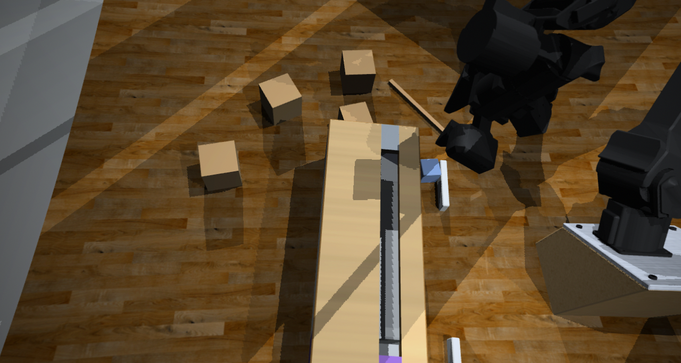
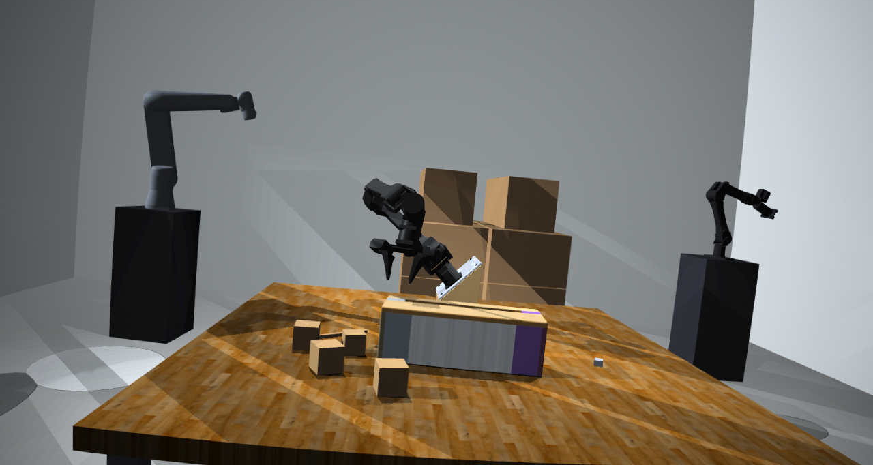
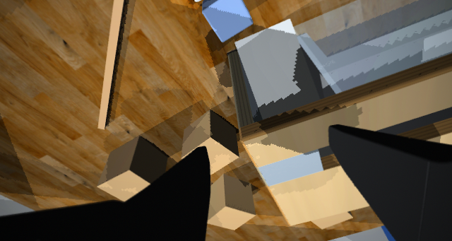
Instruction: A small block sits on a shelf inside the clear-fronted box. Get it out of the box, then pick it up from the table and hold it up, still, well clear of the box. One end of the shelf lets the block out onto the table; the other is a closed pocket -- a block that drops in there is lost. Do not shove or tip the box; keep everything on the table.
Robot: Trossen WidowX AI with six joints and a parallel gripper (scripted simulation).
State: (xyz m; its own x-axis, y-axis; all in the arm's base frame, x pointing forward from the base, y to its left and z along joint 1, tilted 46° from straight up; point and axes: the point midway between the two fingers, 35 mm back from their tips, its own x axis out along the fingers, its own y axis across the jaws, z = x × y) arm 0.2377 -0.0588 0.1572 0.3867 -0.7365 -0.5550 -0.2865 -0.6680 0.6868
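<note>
Now: the small blue block 2 cm behind my gripper tip and 15 cm below it. Round my gripper tip: long box 7 cm ahead, 17 cm to the left, 10 cm below; then thin wooden stick 2 cm behind, 14 cm to the right, 16 cm below; then small grey piece 5 cm ahead, 53 cm to the left, 16 cm below.
</note>
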